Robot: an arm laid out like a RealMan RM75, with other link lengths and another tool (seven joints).
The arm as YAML. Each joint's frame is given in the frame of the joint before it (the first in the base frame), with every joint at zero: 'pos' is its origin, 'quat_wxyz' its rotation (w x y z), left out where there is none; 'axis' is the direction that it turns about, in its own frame. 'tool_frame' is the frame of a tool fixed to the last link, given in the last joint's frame.
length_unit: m
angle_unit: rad
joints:
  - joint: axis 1
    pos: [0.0, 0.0, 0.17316]
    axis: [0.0, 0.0, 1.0]
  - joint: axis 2
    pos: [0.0, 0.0, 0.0]
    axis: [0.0, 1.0, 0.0]
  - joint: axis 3
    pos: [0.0, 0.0, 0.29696]
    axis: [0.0, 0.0, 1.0]
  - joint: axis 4
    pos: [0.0, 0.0, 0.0]
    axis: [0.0, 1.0, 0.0]
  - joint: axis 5
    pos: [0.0, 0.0, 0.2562]
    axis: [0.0, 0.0, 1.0]
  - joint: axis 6
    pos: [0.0, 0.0, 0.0]
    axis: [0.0, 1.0, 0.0]
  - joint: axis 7
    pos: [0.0, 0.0, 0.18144]
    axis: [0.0, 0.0, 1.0]
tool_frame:
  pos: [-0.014, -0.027, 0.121]
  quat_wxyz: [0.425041, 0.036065, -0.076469, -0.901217]
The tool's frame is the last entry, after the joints.
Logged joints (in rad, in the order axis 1, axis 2, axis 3, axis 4, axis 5, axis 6, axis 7), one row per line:
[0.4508 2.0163 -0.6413 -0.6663 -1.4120 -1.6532 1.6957]
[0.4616 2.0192 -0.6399 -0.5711 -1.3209 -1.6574 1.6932]
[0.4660 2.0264 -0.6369 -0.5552 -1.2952 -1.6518 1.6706]
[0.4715 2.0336 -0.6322 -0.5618 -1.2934 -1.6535 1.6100]
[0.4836 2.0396 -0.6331 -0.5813 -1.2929 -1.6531 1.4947]
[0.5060 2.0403 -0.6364 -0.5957 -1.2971 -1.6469 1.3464]
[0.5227 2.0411 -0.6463 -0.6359 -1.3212 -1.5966 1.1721]
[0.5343 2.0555 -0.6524 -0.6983 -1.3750 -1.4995 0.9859]
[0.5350 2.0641 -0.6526 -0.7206 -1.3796 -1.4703 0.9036]
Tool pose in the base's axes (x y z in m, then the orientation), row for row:
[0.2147 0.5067 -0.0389 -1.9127 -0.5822 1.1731]
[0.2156 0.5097 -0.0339 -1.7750 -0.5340 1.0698]
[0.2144 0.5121 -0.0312 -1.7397 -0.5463 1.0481]
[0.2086 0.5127 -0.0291 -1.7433 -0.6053 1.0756]
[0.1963 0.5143 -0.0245 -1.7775 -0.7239 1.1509]
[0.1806 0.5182 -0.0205 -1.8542 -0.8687 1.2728]
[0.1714 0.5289 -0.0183 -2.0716 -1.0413 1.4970]
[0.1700 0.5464 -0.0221 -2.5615 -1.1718 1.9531]
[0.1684 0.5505 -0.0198 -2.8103 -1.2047 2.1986]
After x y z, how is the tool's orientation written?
As angles about the fixed x, y, z axes (roll, pitch, yaw), in radians.
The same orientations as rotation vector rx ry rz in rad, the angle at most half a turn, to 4 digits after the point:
[-1.3044 -1.3294 0.2569]
[-1.2802 -1.2023 0.3080]
[-1.2543 -1.1831 0.3016]
[-1.2049 -1.2272 0.2704]
[-1.1103 -1.3261 0.2054]
[-0.9895 -1.4481 0.1206]
[-0.8621 -1.5981 -0.0289]
[-0.7409 -1.7588 -0.2326]
[-0.6741 -1.8070 -0.3130]

